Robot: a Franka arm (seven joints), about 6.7 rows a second.
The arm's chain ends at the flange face. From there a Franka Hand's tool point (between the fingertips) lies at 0.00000 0.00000 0.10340 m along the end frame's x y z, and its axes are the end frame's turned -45 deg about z.
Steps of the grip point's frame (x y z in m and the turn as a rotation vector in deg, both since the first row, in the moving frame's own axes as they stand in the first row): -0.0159, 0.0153, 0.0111, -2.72, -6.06, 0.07; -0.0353, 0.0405, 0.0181, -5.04, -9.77, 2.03; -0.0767, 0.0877, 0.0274, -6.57, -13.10, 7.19; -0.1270, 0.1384, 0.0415, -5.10, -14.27, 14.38; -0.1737, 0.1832, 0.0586, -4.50, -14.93, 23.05; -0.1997, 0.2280, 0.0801, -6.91, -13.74, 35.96
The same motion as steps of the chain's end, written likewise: 0.0038, 0.0109, 0.0118, -6.21, -2.36, 0.07; 0.0100, 0.0349, 0.0200, -10.47, -3.34, 2.03; 0.0176, 0.0920, 0.0308, -13.91, -4.62, 7.19; 0.0226, 0.1649, 0.0451, -13.70, -6.48, 14.38; 0.0244, 0.2312, 0.0624, -13.74, -7.38, 23.05; 0.0360, 0.2807, 0.0837, -14.60, -4.83, 35.96
